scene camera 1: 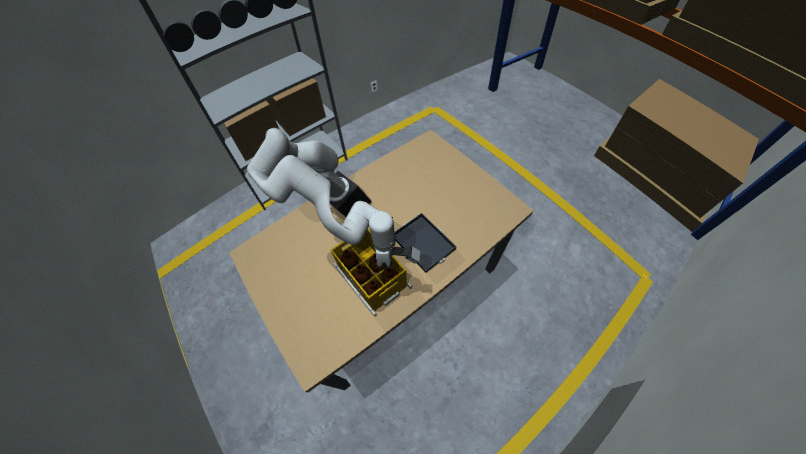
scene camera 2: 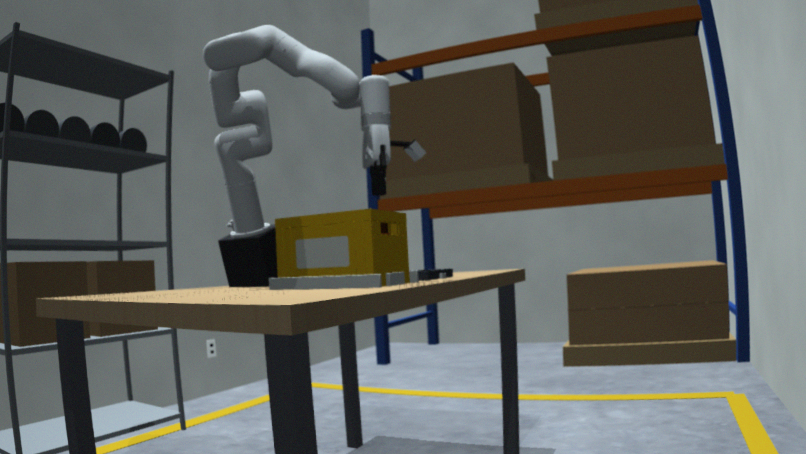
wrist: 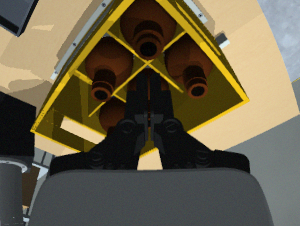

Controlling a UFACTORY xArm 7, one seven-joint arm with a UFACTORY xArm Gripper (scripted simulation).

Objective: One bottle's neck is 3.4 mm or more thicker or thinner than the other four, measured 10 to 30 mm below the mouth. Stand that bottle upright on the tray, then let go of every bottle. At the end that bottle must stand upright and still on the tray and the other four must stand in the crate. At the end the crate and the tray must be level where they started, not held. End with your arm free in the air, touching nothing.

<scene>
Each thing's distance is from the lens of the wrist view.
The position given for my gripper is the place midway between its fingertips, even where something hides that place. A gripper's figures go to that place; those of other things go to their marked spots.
my gripper [wrist: 148,88]: 0.14 m
crate [wrist: 74,102]: 0.38 m
</scene>
